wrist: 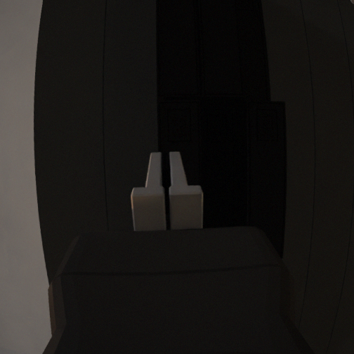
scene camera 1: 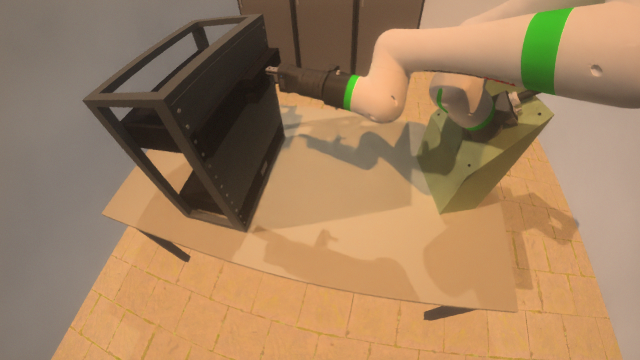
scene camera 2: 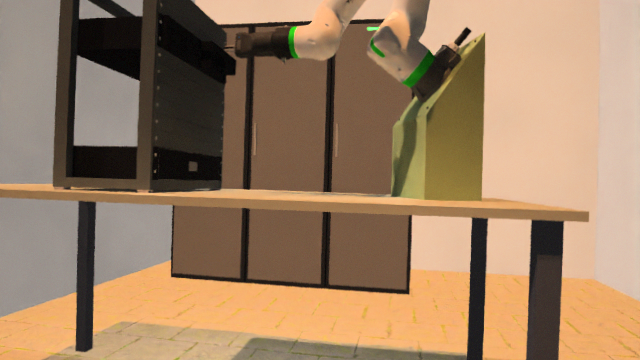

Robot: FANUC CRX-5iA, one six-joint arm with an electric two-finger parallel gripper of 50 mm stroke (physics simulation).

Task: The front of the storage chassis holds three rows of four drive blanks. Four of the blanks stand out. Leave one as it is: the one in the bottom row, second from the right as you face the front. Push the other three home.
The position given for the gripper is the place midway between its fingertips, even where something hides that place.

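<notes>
The gripper (scene camera 1: 267, 69), (scene camera 2: 225, 48) is visible to scene camera 1 and scene camera 2. The scene also shows a black open-frame rack (scene camera 2: 180, 61), (wrist: 251, 102), (scene camera 1: 219, 108), and the wrist view shows it along with scene camera 1 and scene camera 2.
</notes>
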